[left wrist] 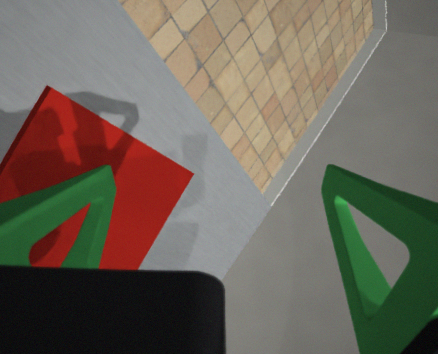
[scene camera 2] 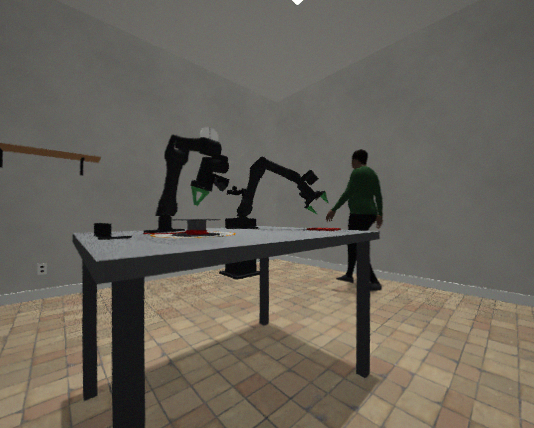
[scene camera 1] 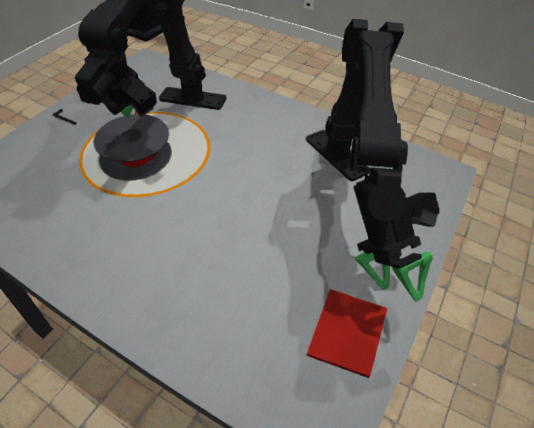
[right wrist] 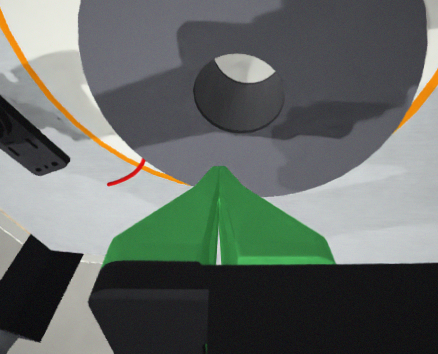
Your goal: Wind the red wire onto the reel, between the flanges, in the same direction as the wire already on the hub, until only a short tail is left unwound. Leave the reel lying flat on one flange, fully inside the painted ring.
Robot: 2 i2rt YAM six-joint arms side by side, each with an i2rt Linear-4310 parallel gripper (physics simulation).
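Note:
The dark grey reel lies flat on one flange within the orange painted ring. Red wire shows around the hub between the flanges. A short red wire tail sticks out past the flange and over the ring's line in the right wrist view; its inner part is hidden by the upper flange. My right gripper is shut and empty, above the near edge of the upper flange in its wrist view. My left gripper is open and empty, far from the reel.
A red square plate lies near the table edge, beside and below the left gripper. A black hex key lies left of the ring. A small black box stands on the table. A person stands behind the table.

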